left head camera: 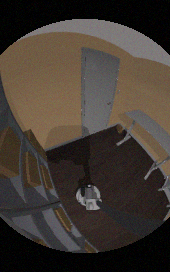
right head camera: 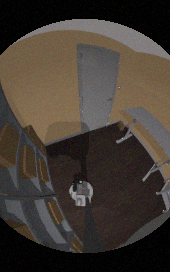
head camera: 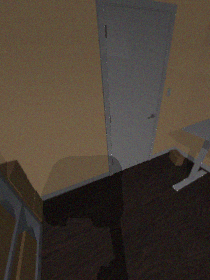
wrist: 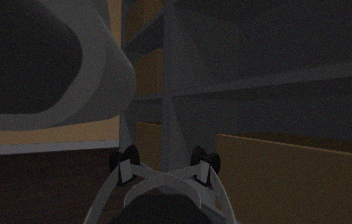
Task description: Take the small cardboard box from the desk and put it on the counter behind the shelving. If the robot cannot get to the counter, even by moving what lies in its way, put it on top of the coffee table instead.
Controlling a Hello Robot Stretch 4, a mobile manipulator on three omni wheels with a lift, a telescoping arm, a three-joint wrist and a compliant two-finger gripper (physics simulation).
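Frame: origin at the robot's base, x ahead, y right, z down, level; metres.
Seen in the pictures: gripper, fingertip midpoint: [left head camera: 82,204] [right head camera: 73,199] [wrist: 165,158].
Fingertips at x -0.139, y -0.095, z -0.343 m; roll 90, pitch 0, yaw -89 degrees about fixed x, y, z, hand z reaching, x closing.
A point is followed by its place in that frame.
My gripper [wrist: 165,158] @(y -0.095, x -0.139, z -0.343 m) is open in the wrist view, its two dark fingertips apart with no object between them. Behind it stands the grey shelving [wrist: 169,55] @(y -0.118, x -0.977, z -0.685 m), which also fills the left side of the left head view [left head camera: 30,220] @(y -0.488, x -0.266, z -0.963 m) and the right head view [right head camera: 42,217] @(y -0.482, x -0.534, z -0.506 m). A pale desk [head camera: 201,129] @(y 0.943, x 1.228, z -0.923 m) [left head camera: 150,126] @(y 1.232, x 0.874, z -0.922 m) [right head camera: 150,127] @(y 1.145, x 0.806, z -0.922 m) is at the right, partly cut off. No box shows on the visible part of its top. The counter and the coffee table cannot be made out in these views.
A small brown box [head camera: 176,157] @(y 1.091, x 1.690, z -0.134 m) [left head camera: 120,128] @(y 1.122, x 1.667, z -0.136 m) sits on the floor near the desk's far leg. A grey door [head camera: 132,85] @(y 0.246, x 1.615, z -1.354 m) [left head camera: 100,90] @(y 0.296, x 1.639, z -1.212 m) [right head camera: 97,85] @(y 0.257, x 1.620, z -1.230 m) is in the far wall. Larger cardboard boxes stand on the shelves, one [wrist: 285,175] @(y -0.409, x -0.423, z -0.240 m) close at the gripper's right. Dark floor [head camera: 165,230] @(y 0.538, x 0.654, z 0.028 m) lies between shelving and desk.
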